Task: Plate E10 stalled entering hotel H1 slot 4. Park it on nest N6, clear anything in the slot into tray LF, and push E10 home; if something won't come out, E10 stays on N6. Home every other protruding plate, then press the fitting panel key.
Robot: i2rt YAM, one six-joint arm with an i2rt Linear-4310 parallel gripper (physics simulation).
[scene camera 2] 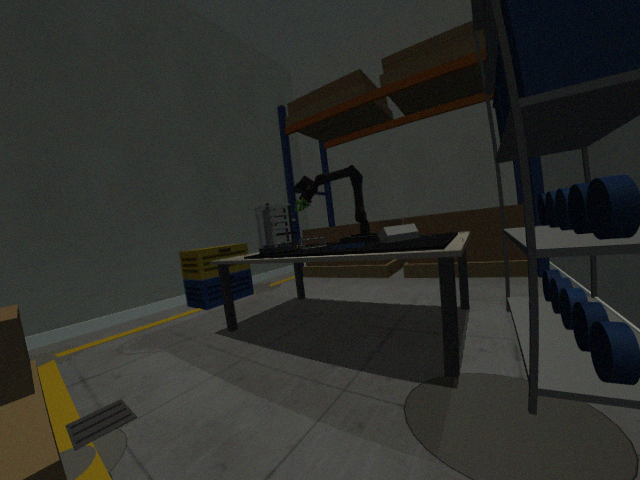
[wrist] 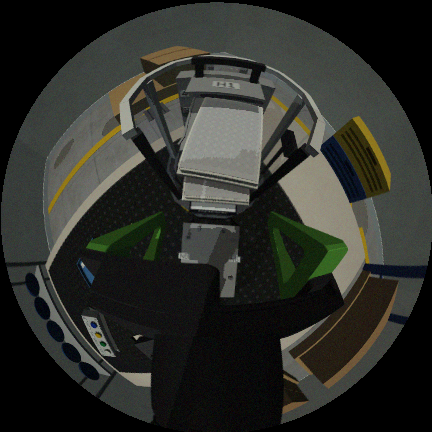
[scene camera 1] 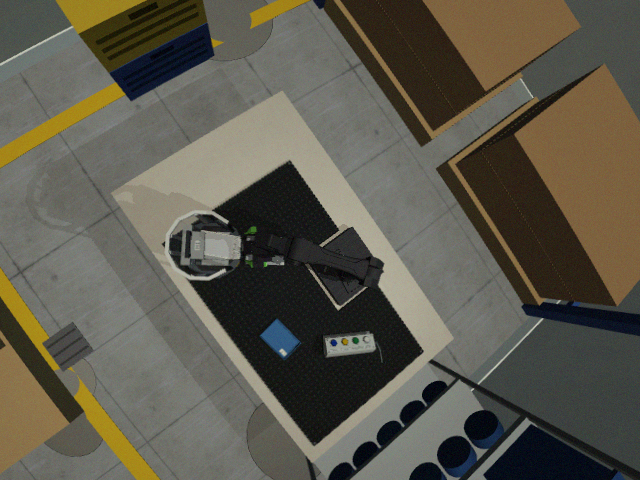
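Observation:
Plate rack (scene camera 1: 184,247) visible; the wrist view also shows the rack (wrist: 157,112). Grey button box (scene camera 1: 358,342) visible; I see the box (wrist: 94,321) from the wrist too.

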